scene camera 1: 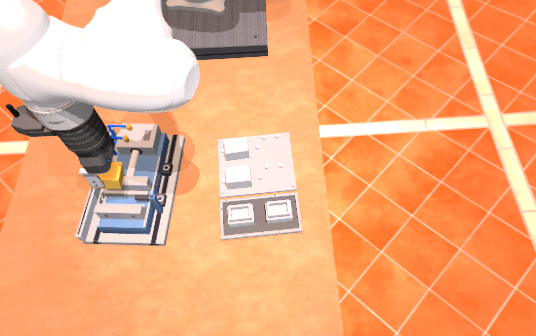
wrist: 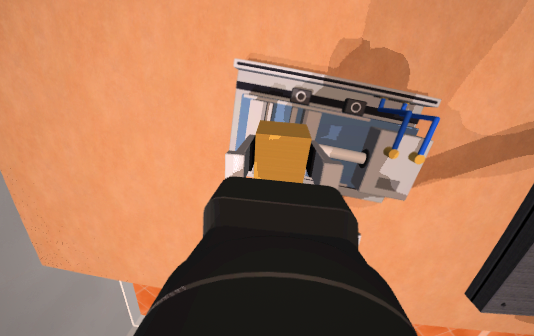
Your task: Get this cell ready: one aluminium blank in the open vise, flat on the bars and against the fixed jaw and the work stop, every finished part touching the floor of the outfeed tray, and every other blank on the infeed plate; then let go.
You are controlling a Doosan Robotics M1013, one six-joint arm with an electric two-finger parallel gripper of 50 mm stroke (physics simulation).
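Frame: origin at the arm's base, x back, y right, z up, level; millimetres.
Where they show: gripper, fingertip midpoint: (scene camera 1: 100, 174) (wrist: 281, 149).
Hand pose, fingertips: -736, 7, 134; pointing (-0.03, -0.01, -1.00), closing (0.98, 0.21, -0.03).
Note:
Each offset is from my fingertips to the top centre of the thing, as dx, dy, dz. "*": to the spot under its first point.
My gripper (scene camera 1: 109, 178) (wrist: 281, 149) is shut on a yellow block {+2, -10, +22} (scene camera 1: 114, 175) (wrist: 283, 159), which it holds above the vise {+63, -3, -79} (scene camera 1: 124, 226) (wrist: 345, 134). The fixed jaw (scene camera 1: 120, 212) and the moving jaw (scene camera 1: 139, 185) stand apart; the gap is partly hidden by the block and gripper. The work stop {* +2, -91, -104} (scene camera 1: 157, 201) is at the vise's right side. Two pale aluminium blanks {+196, -229, -134} (scene camera 1: 236, 148) {+115, -251, -134} (scene camera 1: 238, 176) lie on the infeed plate {+171, -282, -170} (scene camera 1: 281, 181) in the scene view. Two finished parts with pockets {* +20, -275, -151} (scene camera 1: 240, 213) {* +41, -362, -151} (scene camera 1: 278, 210) lie in the outfeed tray (scene camera 1: 260, 222).
Blue nozzle pipes with yellow tips {* +168, +45, -69} (scene camera 1: 119, 126) (wrist: 434, 135) rise by the vise's rear housing {* +155, -7, -82} (scene camera 1: 140, 136) (wrist: 395, 167). Two dark clamps (scene camera 1: 166, 168) (wrist: 301, 96) (wrist: 355, 107) sit along the vise's base. A dark ribbed plate (scene camera 1: 225, 35) (wrist: 517, 280) stands at the back.

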